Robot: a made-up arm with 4 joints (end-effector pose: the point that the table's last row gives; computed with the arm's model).
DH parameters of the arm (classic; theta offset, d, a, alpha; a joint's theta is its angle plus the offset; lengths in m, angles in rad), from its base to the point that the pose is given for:
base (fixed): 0 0.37 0.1 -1.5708
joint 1: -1.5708 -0.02 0 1.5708
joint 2: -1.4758 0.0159 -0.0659 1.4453
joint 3: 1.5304 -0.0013 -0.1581 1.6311
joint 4: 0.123 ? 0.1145 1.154
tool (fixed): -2.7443 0.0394 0 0
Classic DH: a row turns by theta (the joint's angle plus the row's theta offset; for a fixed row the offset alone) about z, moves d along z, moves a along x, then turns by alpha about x.
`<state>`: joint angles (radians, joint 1 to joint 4).
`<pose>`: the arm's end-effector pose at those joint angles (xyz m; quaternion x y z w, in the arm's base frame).
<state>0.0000 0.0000 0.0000 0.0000</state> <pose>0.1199 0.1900 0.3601 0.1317 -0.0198 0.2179 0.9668</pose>
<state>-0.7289 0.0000 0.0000 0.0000</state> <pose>0.1214 0.1900 0.3758 0.0454 -0.3631 0.2506 0.8963</pose>
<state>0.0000 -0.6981 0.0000 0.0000</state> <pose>0.1199 0.1473 0.4974 0.4545 -0.0931 0.1980 0.8635</pose>
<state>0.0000 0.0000 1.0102 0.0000</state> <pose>0.2251 0.0927 0.3560 0.0374 -0.1111 -0.2642 0.9573</pose>
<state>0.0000 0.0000 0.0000 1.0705</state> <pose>0.1478 0.1735 0.2420 0.0285 -0.4993 0.3269 0.8019</pose>
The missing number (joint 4, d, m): -0.1575
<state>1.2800 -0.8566 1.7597 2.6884</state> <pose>-0.0783 -0.1072 0.2422 -0.5470 -0.0483 0.3434 0.7619</pose>
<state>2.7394 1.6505 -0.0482 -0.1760</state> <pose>-0.0035 -0.0272 0.5599 0.0271 -0.7872 -0.6142 0.0488</pose>
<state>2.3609 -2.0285 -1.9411 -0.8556</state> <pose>0.2594 -0.1634 0.4600 0.8373 0.0937 0.0401 0.5372</pose>
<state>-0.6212 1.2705 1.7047 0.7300</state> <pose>0.1951 -0.1043 0.4194 -0.6486 -0.6131 -0.3663 0.2633</pose>
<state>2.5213 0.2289 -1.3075 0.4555</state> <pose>0.1806 0.1035 0.5090 0.7927 0.5768 0.0124 0.1968</pose>
